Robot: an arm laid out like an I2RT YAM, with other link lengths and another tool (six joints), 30 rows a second.
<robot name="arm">
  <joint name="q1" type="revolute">
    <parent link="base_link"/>
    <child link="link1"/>
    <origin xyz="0 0 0.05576" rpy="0 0 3.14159"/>
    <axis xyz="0 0 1"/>
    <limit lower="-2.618" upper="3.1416"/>
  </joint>
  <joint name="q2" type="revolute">
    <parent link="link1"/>
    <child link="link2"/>
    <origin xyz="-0.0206 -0.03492 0.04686" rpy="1.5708 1.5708 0"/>
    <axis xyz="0 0 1"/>
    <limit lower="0" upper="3.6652"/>
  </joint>
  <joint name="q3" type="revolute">
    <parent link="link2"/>
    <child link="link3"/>
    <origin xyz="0 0.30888 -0.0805" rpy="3.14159 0 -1.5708"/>
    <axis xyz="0 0 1"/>
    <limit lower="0" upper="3.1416"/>
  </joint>
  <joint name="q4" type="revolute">
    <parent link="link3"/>
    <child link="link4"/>
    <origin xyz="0.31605 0.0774 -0.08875" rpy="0 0 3.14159"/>
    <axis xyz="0 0 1"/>
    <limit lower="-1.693" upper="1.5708"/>
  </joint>
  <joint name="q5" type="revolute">
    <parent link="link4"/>
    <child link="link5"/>
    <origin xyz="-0.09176 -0.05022 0.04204" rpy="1.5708 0 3.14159"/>
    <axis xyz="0 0 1"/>
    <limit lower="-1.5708" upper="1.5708"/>
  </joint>
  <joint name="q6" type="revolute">
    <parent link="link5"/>
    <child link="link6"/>
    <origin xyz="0.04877 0 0.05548" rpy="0 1.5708 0"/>
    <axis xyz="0 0 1"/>
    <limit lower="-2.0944" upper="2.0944"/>
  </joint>
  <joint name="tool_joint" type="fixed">
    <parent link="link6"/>
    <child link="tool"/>
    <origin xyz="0.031 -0.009 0.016" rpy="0 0.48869 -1.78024"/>
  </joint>
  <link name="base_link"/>
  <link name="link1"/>
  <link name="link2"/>
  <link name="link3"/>
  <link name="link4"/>
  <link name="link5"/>
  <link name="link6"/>
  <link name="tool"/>
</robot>
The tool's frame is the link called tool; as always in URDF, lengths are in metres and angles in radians.
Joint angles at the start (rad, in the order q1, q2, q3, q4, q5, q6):
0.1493 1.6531 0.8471 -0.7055 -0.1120 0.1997
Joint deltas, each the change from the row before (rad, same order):
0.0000 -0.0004 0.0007 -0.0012 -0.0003 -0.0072
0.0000 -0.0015 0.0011 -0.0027 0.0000 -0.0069
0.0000 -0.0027 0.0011 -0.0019 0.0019 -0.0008
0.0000 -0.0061 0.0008 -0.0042 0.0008 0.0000
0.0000 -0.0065 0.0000 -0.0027 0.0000 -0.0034
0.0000 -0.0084 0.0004 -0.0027 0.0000 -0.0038
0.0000 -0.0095 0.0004 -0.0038 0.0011 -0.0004
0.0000 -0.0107 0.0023 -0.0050 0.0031 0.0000
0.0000 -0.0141 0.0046 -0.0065 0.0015 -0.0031
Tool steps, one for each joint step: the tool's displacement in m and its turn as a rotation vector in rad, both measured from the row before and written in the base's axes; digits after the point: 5 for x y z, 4 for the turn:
-0.00001 0.00025 0.00034 0.0000 -0.0007 0.0072
-0.00008 0.00021 0.00077 -0.0003 -0.0007 0.0068
0.00013 -0.00008 0.00117 -0.0016 -0.0023 0.0007
-0.00027 -0.00009 0.00214 -0.0004 -0.0028 0.0000
-0.00034 0.00006 0.00209 0.0004 -0.0042 0.0034
-0.00021 0.00009 0.00286 0.0007 -0.0065 0.0038
-0.00035 -0.00011 0.00316 -0.0002 -0.0062 0.0003
0.00005 -0.00019 0.00410 -0.0019 -0.0084 -0.0003
0.00043 0.00007 0.00595 0.0001 -0.0126 0.0029

